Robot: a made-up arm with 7 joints.
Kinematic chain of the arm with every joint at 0, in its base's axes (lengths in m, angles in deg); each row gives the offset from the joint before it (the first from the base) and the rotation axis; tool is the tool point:
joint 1: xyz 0 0 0 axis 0 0.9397 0.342
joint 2: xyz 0 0 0 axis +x
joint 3: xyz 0 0 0 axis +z
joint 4: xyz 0.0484 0 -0.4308 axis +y
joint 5: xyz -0.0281 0 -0.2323 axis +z
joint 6: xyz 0 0 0 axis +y
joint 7: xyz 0 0 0 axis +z
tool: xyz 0 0 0
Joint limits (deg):
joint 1: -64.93..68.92
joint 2: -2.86..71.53
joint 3: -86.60..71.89
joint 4: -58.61..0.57
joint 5: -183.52..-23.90
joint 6: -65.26..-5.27
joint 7: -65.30..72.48
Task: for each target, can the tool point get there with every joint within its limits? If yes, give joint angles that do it. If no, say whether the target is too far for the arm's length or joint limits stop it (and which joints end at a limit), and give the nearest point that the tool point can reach.
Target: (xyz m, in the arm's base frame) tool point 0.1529 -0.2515 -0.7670
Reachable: no: too far | nearest point 0.1265 -0.1782 -0.6236 | short by 0.163 m
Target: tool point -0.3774 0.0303 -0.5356
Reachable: yes | joints 50.89 4.53 5.48 -35.73 -63.52 -53.03 -43.17
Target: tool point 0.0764 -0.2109 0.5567
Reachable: no: joint limits stop it (at a limit: joint 1, joint 2, joint 4) | nearest point 0.3813 0.4314 0.2322 | short by 0.782 m
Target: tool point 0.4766 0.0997 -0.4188
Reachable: yes | joints -30.46 18.78 -10.67 -46.48 -43.85 -40.19 35.87
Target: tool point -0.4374 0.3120 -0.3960
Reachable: yes | joints 48.92 30.38 27.98 -15.46 -134.62 -21.81 36.18
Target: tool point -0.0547 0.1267 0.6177
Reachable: no: joint limits stop it (at a limit: joint 1, joint 2, joint 4) | nearest point 0.2862 0.4961 0.2395 | short by 0.629 m
